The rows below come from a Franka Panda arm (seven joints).
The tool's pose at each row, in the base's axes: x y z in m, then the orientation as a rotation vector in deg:
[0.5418 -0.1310 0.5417 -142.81 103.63 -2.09]
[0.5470 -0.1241 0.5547 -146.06 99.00 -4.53]
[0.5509 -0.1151 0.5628 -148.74 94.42 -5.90]
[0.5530 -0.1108 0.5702 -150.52 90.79 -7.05]
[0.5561 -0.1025 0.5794 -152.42 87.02 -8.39]
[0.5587 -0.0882 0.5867 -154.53 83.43 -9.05]
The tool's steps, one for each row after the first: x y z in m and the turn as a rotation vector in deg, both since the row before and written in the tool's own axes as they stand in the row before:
[-0.0052 -0.0079 -0.0124 0.86 1.19 -3.72]
[-0.0069 -0.0076 -0.0076 0.71 0.47 -3.46]
[-0.0028 -0.0044 -0.0071 0.73 0.33 -2.63]
[-0.0056 -0.0075 -0.0087 0.68 0.50 -2.76]
[-0.0107 -0.0103 -0.0067 0.16 0.28 -2.73]

